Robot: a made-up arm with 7 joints.
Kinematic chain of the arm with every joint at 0, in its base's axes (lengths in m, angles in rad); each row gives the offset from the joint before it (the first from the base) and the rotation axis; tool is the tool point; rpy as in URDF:
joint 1: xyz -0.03 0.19 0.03 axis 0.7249 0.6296 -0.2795
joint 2: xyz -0.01 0.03 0 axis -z
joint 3: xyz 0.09 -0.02 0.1 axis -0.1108 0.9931 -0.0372
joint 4: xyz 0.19 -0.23 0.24 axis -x
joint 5: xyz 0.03 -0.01 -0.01 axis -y
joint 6: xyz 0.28 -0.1 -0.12 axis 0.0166 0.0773 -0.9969
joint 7: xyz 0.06 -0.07 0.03 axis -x
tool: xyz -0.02 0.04 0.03 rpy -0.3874 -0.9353 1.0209
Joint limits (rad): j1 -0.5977..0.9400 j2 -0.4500..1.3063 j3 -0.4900..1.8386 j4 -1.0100..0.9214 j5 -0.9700..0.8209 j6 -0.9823..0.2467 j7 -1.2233..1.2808
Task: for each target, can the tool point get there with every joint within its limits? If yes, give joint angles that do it. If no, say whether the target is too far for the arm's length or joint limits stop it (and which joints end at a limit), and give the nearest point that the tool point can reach.
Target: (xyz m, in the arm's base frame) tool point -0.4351 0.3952 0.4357
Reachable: no: joint limits stop it (at a limit: joint 1, joint 2, joint 3, joint 5, joint 7) | nearest point -0.4219 0.2657 0.2018 | short by 0.268 m
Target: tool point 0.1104 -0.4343 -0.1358
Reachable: yes | joints 0.1690 0.7632 0.4517 -0.5268 -0.2227 -0.2810 -0.9341
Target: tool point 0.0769 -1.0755 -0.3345
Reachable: no: too far | nearest point 0.0488 -0.6533 -0.1959 | short by 0.445 m
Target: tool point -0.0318 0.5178 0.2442
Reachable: no: joint limits stop it (at a limit: joint 1, joint 2, joint 3, joint 4, joint 5, joint 6) | nearest point 0.1688 0.5207 0.2440 | short by 0.201 m
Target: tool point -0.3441 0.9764 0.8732
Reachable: no: too far | nearest point -0.0132 0.5676 0.7624 | short by 0.537 m
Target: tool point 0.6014 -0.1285 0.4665
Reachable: yes | joints 0.1540 -0.1760 -0.2896 0.1679 0.4427 -0.3065 1.0566
